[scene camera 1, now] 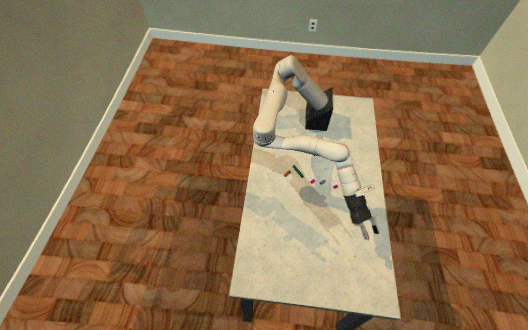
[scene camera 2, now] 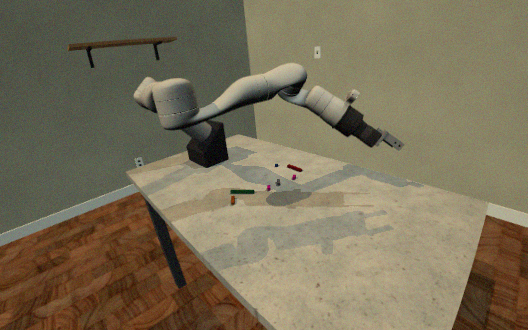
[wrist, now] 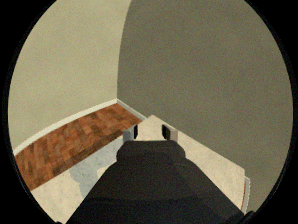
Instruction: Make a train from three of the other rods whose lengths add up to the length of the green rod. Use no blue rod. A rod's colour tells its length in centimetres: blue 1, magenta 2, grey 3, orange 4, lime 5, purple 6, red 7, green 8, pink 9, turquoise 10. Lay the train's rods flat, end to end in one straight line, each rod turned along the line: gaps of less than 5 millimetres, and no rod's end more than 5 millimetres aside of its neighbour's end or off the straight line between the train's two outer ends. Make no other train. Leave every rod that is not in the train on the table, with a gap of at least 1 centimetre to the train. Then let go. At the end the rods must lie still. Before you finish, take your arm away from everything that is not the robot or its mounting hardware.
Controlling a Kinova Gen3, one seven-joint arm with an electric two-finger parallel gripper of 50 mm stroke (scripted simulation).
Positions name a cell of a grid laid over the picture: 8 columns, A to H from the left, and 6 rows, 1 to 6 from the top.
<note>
In view: the gripper (scene camera 2: G3).
The gripper also shows in scene camera 1 (scene camera 1: F5) and in the wrist view (wrist: E4).
</note>
